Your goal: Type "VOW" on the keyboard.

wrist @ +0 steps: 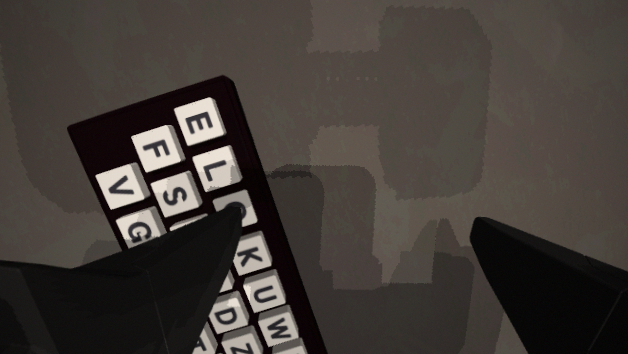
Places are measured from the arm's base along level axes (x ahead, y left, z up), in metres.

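Pixels of known places: gripper, fingertip midpoint: [356,223].
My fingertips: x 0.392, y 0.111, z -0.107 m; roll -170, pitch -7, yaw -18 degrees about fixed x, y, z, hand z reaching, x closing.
Ahead of a thing's pixels: the offset from my fingertips to its top centre. "spot": to the spot under its first point. Level surfaces: height alone.
The dark keyboard {spot: dx -0.083, dy +0.057, dz -0.006 m} [97,137] with white letter keys lies tilted at the left of the wrist view and runs out at the bottom edge. The V key {dx -0.079, dy +0.038, dz -0.001 m} [121,186] shows fully near its top left. The W key {dx -0.042, dy -0.036, dz -0.001 m} [278,327] shows near the bottom, below the U key. A key with a round letter {dx -0.043, dy +0.017, dz -0.004 m} [247,204] sits between L and K; the left fingertip covers part of it, so I cannot tell whether it is O. My gripper [356,223] is open and empty. Its left finger overlaps the keyboard in view and hides several keys; its right finger is off to the right of the keyboard.
The E key {dx -0.044, dy +0.052, dz -0.001 m} [200,121], F key {dx -0.062, dy +0.047, dz -0.001 m} [158,148], S key {dx -0.061, dy +0.029, dz -0.001 m} [176,194], L key {dx -0.044, dy +0.034, dz -0.001 m} [215,169], K key {dx -0.043, dy -0.001, dz -0.001 m} [252,253], U key {dx -0.043, dy -0.019, dz -0.001 m} [265,292] and D key {dx -0.060, dy -0.023, dz -0.001 m} [226,315] show around them. A brown-grey surface {dz -0.018 m} [550,100] with dark shadows lies right of the keyboard.
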